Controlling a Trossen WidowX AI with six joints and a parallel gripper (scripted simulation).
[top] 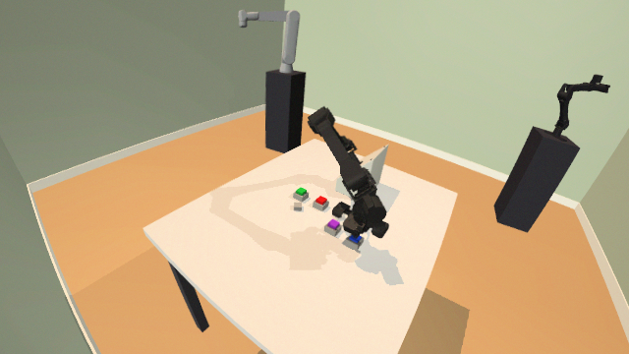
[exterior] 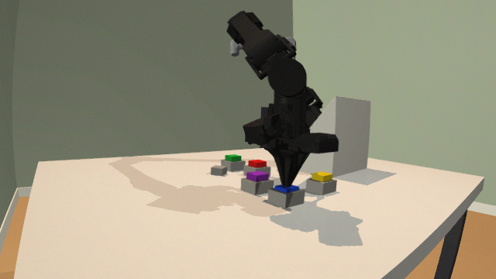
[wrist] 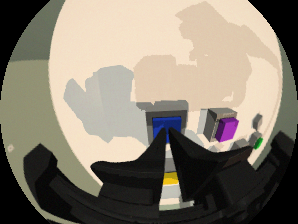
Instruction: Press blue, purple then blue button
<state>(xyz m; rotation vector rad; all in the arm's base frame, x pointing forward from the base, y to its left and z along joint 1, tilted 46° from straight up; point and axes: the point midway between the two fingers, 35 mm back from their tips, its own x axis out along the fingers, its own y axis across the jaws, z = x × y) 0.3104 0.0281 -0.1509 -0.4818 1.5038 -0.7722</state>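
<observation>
My gripper tip is 10 mm above the blue button. From my gripper tip the other things lie so: red button 130 mm behind, 190 mm to the right; then yellow button 120 mm behind; then purple button 20 mm behind, 90 mm to the right.
</observation>
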